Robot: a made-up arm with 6 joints.
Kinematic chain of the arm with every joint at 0, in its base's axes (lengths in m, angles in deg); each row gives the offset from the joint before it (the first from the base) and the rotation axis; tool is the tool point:
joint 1: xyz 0 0 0.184 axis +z
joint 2: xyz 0 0 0 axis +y
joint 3: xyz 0 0 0.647 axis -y
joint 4: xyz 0 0 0 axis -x
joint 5: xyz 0.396 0 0 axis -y
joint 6: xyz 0 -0.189 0 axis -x
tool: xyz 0 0 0
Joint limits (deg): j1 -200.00..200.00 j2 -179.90..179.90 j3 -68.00..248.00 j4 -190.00..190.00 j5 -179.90..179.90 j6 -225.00..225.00
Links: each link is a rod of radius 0.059 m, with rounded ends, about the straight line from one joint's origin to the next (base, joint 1, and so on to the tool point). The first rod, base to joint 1, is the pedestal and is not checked.
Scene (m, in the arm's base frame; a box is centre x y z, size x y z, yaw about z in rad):
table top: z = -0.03
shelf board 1: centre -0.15 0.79 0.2 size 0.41 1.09 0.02 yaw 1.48
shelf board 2: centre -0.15 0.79 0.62 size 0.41 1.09 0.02 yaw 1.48
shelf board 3: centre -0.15 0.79 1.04 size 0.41 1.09 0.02 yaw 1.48
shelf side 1: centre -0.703 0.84 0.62 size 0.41 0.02 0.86 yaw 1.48
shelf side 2: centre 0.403 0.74 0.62 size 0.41 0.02 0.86 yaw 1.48
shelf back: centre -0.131 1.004 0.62 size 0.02 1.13 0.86 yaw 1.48
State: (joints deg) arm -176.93 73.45 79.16 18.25 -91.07 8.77
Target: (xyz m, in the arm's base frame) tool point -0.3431 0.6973 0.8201
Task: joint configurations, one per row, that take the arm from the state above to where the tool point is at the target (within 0.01 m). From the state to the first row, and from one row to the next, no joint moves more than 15 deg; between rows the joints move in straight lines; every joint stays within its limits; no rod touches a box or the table.
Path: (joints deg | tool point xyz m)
1: -162.97 62.83 88.42 20.22 -91.07 8.77 | -0.9168 -0.0953 0.7094
2: -149.01 52.21 97.67 22.20 -91.07 8.77 | -0.7229 -0.2301 0.9128
3: -135.05 41.58 106.93 24.17 -91.07 8.77 | -0.4928 -0.2483 1.0602
4: -121.09 30.96 116.19 26.14 -91.07 8.77 | -0.2913 -0.1546 1.1404
5: -107.13 20.34 125.45 28.12 -91.07 8.77 | -0.1698 0.0150 1.1497
6: -93.17 9.72 134.70 30.09 -91.07 8.77 | -0.1525 0.2042 1.0919
7: -79.21 -0.90 143.96 32.06 -91.07 8.77 | -0.2307 0.3548 0.9768
8: -65.25 -11.52 153.22 34.04 -91.07 8.77 | -0.3679 0.4240 0.8201
9: -69.02 -19.23 141.88 30.94 -91.07 8.77 | -0.3731 0.5201 0.8312
10: -72.79 -26.93 130.53 27.84 -91.07 8.77 | -0.3646 0.6122 0.8311
11: -76.56 -34.63 119.19 24.75 -91.07 8.77 | -0.3431 0.6973 0.8201

